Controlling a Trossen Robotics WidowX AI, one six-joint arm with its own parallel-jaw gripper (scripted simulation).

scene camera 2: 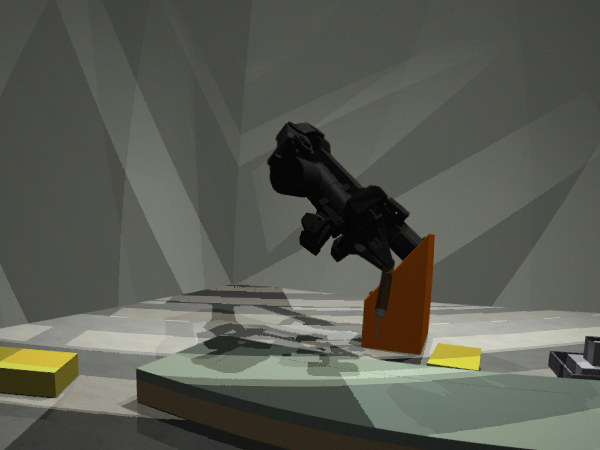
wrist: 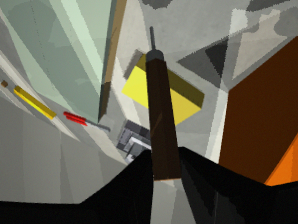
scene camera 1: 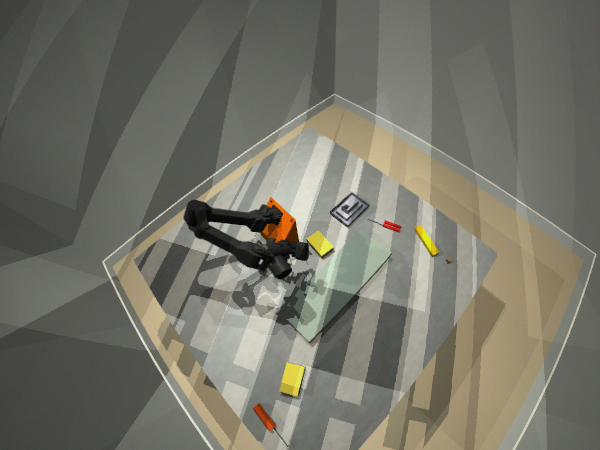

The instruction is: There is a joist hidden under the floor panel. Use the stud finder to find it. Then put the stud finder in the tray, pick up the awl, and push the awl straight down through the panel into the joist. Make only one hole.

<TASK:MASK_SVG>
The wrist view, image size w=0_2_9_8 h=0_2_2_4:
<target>my gripper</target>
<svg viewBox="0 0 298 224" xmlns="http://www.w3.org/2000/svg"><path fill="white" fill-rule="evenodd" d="M152 151L145 149L141 155L138 155L132 163L126 165L118 173L116 179L110 180L108 184L102 186L101 189L98 189L96 193L86 198L85 201L81 201L80 204L57 204L57 202L56 204L47 204L47 202L41 202L41 204L29 202L28 204L28 202L0 201L0 224L150 224L154 189ZM178 147L181 160L182 185L184 185L186 196L188 196L189 206L192 209L196 224L298 224L298 180L293 181L293 183L271 186L258 183L257 180L251 180L247 176L241 176L237 172L230 171L230 169L223 167L221 164L213 163L212 160L200 155L200 153L194 153L185 147Z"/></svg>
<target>awl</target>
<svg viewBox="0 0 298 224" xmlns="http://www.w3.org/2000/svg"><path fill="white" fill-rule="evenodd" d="M150 27L152 49L146 53L145 67L146 85L148 85L154 181L180 180L181 160L180 152L178 152L176 123L174 123L168 65L166 65L164 52L161 49L156 49L153 27Z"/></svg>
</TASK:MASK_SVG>
